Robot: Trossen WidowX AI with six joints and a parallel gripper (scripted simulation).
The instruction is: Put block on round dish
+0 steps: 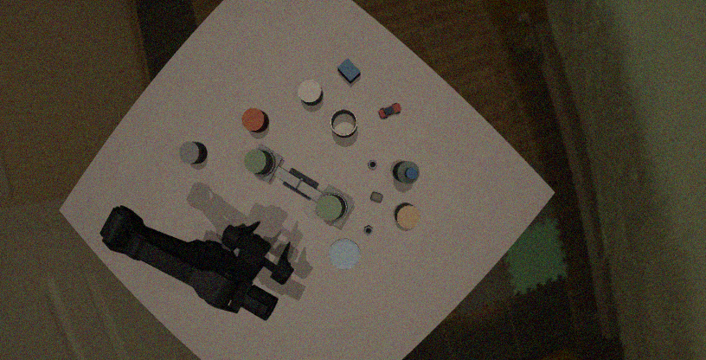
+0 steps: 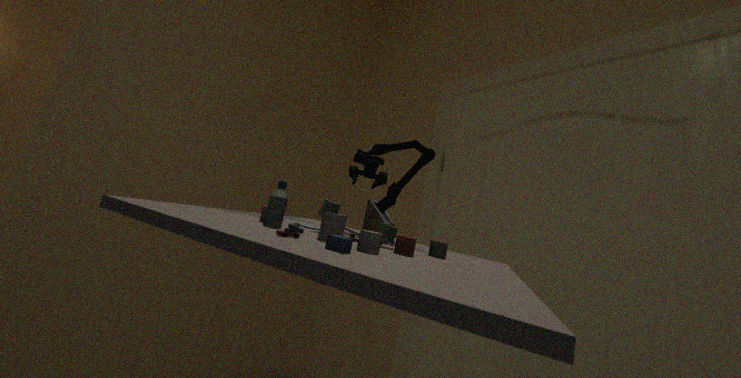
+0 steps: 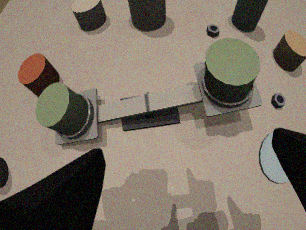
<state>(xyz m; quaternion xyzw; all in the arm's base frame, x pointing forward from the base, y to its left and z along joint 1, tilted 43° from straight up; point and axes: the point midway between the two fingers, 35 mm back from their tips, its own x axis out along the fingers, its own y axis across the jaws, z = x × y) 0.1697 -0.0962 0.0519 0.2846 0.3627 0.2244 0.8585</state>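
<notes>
Right now my gripper tip is 7 cm short of the teal block, 18 cm to the right of it and 19 cm above it. The rest, counted from my gripper tip: pale blue round dish: 3 cm ahead, 20 cm to the right, 23 cm below; then orange cylinder: 17 cm ahead, 28 cm to the left, 20 cm below; then balance beam: 10 cm ahead, 5 cm to the left, 20 cm below.
</notes>
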